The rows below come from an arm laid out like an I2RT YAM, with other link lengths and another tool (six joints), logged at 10 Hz.
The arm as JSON. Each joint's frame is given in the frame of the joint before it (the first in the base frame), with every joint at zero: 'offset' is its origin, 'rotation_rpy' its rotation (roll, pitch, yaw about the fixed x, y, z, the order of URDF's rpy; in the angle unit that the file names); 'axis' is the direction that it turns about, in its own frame. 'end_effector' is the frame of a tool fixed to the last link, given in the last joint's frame.
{
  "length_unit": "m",
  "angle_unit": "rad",
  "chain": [
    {
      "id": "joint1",
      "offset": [
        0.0,
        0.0,
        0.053
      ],
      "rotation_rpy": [
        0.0,
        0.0,
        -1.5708
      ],
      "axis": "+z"
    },
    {
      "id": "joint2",
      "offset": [
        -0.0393,
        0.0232,
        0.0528
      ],
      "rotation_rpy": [
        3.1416,
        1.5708,
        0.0
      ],
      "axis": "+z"
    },
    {
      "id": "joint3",
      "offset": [
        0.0,
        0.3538,
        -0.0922
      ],
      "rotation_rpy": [
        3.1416,
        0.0,
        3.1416
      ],
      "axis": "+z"
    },
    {
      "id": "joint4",
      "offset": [
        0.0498,
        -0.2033,
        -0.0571
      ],
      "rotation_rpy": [
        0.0,
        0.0,
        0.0
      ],
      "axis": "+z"
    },
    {
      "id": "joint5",
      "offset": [
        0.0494,
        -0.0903,
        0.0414
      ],
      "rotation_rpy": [
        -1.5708,
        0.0,
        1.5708
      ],
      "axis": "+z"
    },
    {
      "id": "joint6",
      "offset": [
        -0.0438,
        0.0,
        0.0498
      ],
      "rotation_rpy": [
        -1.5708,
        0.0,
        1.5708
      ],
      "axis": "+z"
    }
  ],
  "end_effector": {
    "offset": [
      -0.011,
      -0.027,
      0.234
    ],
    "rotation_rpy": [
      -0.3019,
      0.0,
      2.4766
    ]
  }
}
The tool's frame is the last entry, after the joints.
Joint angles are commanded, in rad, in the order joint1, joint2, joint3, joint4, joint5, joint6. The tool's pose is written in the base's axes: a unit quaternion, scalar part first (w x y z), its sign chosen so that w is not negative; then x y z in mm. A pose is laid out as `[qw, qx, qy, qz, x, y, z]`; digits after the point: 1 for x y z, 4 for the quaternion.
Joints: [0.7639, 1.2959, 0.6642, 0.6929, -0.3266, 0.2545]
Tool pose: [0.5427, -0.7766, 0.0649, -0.3134, 310.6, 364.4, 358.9]
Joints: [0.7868, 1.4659, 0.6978, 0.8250, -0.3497, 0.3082]
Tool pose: [0.5560, -0.7802, 0.0626, -0.2798, 327.8, 407.7, 342.8]
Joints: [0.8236, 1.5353, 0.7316, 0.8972, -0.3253, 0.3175]
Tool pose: [0.5705, -0.7695, 0.0575, -0.2812, 332.6, 432.1, 351.3]
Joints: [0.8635, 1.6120, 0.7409, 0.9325, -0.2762, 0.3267]
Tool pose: [0.5615, -0.7787, 0.0675, -0.2715, 339.7, 454.2, 328.4]
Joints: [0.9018, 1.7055, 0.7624, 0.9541, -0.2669, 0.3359]
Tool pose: [0.5503, -0.7947, 0.0627, -0.2485, 338.4, 483.8, 295.5]
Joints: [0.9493, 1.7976, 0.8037, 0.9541, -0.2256, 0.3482]
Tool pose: [0.5351, -0.8097, 0.0672, -0.2314, 338.8, 514.1, 263.4]
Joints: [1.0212, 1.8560, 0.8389, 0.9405, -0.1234, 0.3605]
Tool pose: [0.5188, -0.8192, 0.0834, -0.2298, 334.8, 539.3, 241.1]
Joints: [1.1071, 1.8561, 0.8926, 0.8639, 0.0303, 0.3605]
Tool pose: [0.4998, -0.8227, 0.1077, -0.2485, 329.0, 554.2, 240.8]
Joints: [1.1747, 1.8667, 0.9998, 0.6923, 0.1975, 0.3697]
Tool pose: [0.4556, -0.8362, 0.1438, -0.2692, 335.0, 562.1, 229.4]
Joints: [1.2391, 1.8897, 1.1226, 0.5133, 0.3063, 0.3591]
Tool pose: [0.4130, -0.8522, 0.1480, -0.2851, 327.2, 576.0, 218.8]
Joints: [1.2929, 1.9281, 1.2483, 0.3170, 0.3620, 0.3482]
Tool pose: [0.3631, -0.8760, 0.1314, -0.2889, 310.5, 590.3, 196.5]
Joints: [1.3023, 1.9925, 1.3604, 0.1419, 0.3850, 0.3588]
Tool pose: [0.3059, -0.8996, 0.1268, -0.2846, 310.7, 592.9, 159.0]
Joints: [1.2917, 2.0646, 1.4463, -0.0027, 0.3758, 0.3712]
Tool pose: [0.2481, -0.9221, 0.1212, -0.2711, 313.7, 588.0, 113.2]
